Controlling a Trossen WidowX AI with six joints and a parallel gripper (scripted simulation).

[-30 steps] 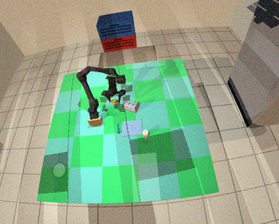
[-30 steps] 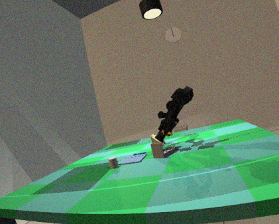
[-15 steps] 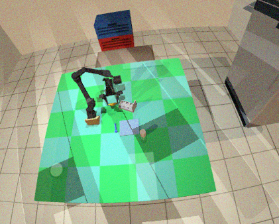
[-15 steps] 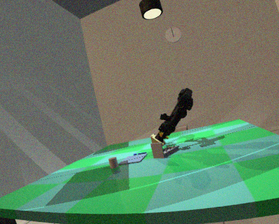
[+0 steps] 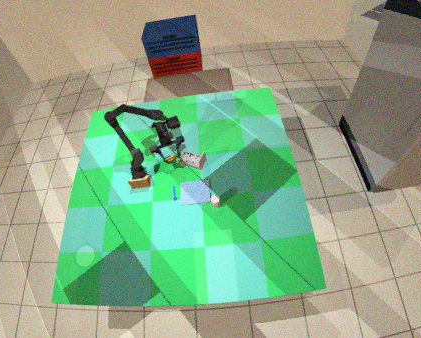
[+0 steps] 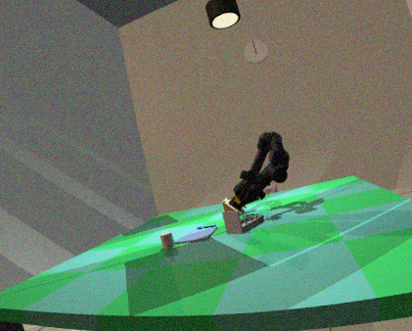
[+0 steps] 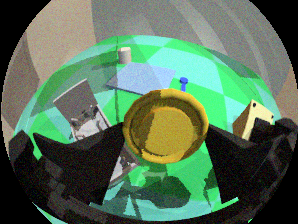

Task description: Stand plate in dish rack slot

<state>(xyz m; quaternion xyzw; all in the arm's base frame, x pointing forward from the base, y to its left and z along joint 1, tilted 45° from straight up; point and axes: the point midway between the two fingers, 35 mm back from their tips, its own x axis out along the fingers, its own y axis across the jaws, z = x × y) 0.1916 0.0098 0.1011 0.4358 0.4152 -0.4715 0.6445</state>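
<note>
My gripper tip is 100 mm short of the dish rack, 50 mm above it and 20 mm to the right of it. Round my gripper tip: blue spoon (170 mm to the right, 70 mm below, 20 mm behind); then yellow plate (10 mm to the left); then pale blue pad (170 mm to the right, 90 mm ahead, 70 mm below).
</note>
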